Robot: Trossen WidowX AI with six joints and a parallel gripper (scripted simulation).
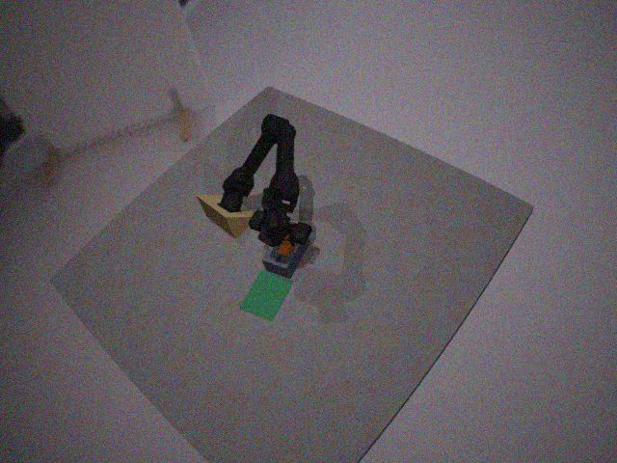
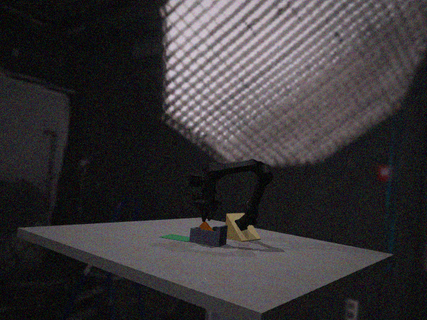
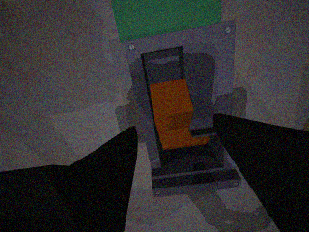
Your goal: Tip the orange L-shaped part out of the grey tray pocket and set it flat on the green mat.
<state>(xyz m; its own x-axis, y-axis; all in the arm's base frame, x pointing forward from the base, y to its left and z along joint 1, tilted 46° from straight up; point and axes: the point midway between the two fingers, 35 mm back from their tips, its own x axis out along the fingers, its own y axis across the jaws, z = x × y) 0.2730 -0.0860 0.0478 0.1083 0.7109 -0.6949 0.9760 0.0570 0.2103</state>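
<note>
The orange L-shaped part is 6 cm below my gripper tip, 3 cm to the left of it and 2 cm behind it. Also, from my gripper tip: green mat (14 cm to the right, 12 cm below, 1 cm ahead).
</note>
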